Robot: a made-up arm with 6 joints.
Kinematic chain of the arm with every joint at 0, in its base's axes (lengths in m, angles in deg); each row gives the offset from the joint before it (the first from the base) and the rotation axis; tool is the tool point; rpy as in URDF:
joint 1: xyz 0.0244 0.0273 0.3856 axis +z
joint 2: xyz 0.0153 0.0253 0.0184 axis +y
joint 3: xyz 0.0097 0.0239 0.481 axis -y
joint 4: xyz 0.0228 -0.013 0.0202 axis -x
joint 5: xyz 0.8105 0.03 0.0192 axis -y
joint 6: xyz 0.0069 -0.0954 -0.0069 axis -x
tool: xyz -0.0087 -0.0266 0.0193 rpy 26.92 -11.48 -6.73
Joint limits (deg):
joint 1: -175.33..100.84
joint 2: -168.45..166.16
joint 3: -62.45..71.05
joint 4: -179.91..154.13
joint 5: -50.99..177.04
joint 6: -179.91..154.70
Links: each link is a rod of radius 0.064 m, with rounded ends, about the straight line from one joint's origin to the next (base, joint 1, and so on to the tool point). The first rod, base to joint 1, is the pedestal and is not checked.
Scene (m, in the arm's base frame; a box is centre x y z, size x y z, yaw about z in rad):
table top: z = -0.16
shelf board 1: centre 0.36 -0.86 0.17 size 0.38 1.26 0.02 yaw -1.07
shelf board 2: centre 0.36 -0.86 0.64 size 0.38 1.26 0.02 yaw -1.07
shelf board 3: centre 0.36 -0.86 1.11 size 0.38 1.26 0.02 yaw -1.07
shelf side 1: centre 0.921 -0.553 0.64 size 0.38 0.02 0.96 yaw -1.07
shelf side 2: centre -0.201 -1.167 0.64 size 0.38 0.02 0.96 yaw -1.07
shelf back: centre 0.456 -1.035 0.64 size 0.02 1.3 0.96 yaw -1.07
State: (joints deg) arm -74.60 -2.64 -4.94 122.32 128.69 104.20
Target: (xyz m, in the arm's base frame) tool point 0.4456 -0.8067 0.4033
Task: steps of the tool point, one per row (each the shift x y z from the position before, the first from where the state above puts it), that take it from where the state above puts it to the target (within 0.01 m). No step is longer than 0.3 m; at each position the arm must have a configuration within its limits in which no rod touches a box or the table.
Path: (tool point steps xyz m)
1: -0.0615 0.0957 0.0239
2: -0.0511 0.0952 -0.0006
3: -0.0402 0.0884 -0.0231
4: 0.0662 -0.0554 -0.2526
5: 0.0451 0.0516 -0.2455
6: 0.0407 -0.0847 0.0257
7: 0.0443 -0.0852 0.0086
8: 0.0470 -0.0824 -0.0088
9: 0.0481 -0.0767 -0.0256

